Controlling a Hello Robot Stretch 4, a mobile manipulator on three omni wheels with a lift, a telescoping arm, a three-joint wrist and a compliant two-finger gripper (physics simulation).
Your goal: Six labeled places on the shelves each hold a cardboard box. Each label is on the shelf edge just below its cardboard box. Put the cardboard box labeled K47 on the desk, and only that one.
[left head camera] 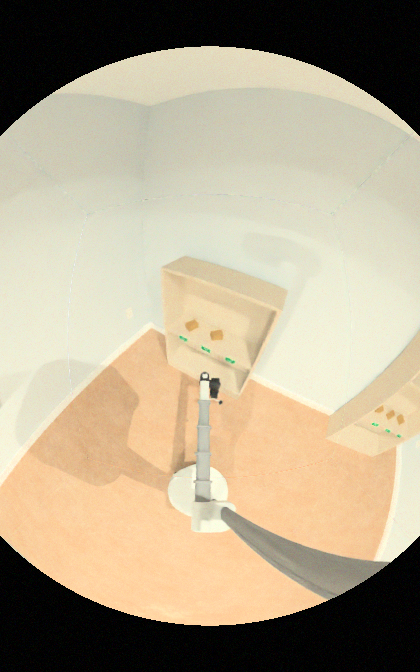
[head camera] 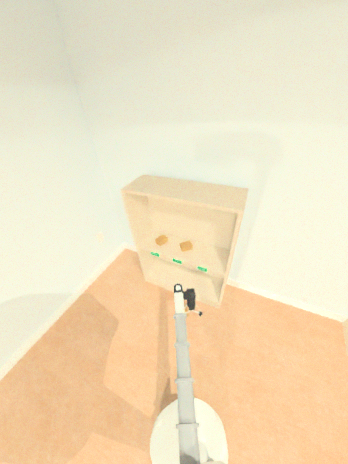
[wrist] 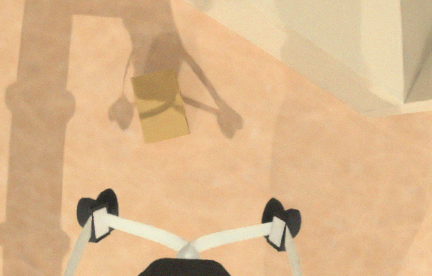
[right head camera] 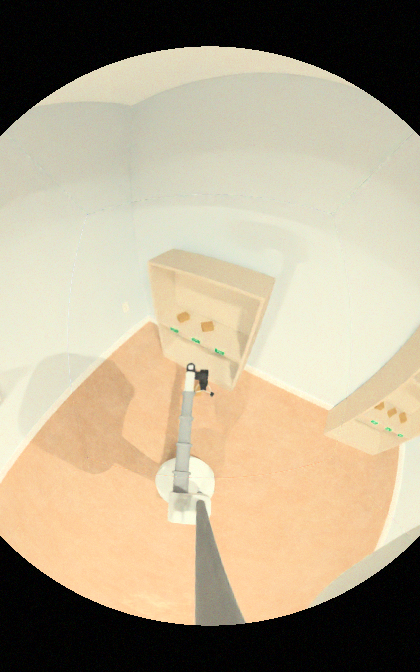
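Observation:
A cardboard box [wrist: 160,107] lies on the floor in the wrist view, near the base of the near shelf, under the gripper's shadow. My gripper [wrist: 191,210] [head camera: 194,311] is open and empty, above the floor; in the wrist view the box shows beyond the fingertips. Two more boxes stand on the near shelf, a left box [head camera: 161,240] [left head camera: 192,325] [right head camera: 183,317] and a middle box [head camera: 186,246] [left head camera: 216,335] [right head camera: 207,326]. Below are three green labels, too small to read; above the right label [head camera: 202,269] no box shows. No desk is recognizable.
The near shelf unit [head camera: 185,192] [left head camera: 225,280] [right head camera: 212,270] stands against the wall. The right shelf unit [left head camera: 352,440] [right head camera: 352,435] holds three boxes over green labels. The extended arm [head camera: 184,365] reaches toward the near unit. A pale shape [right head camera: 370,570] shows at the lower right edge.

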